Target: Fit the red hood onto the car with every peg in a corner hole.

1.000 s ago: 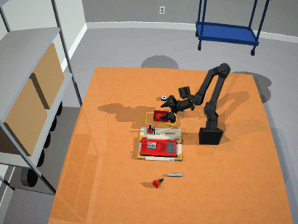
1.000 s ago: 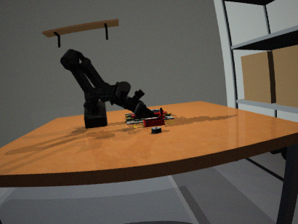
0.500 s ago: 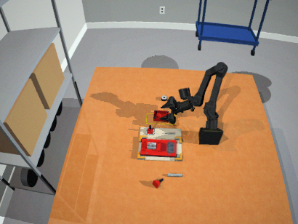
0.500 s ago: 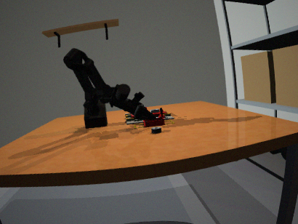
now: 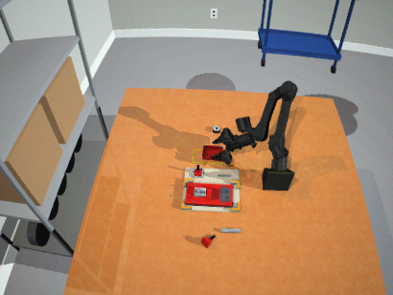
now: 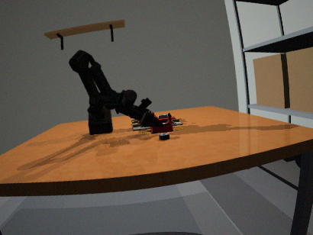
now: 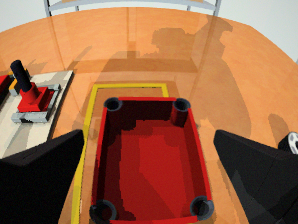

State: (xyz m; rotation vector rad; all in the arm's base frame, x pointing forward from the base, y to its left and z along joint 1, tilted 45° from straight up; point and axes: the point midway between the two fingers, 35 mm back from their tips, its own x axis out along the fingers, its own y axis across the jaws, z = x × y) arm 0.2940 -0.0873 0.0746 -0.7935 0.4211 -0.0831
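Now: the red hood 2 cm below my gripper tip and 1 cm behind it. Round my gripper tip: jig (22 cm to the left, 3 cm behind, 2 cm below); then grey engine block (25 cm to the left, 1 cm below, 1 cm ahead); then small round wheel (16 cm to the right, 2 cm below).
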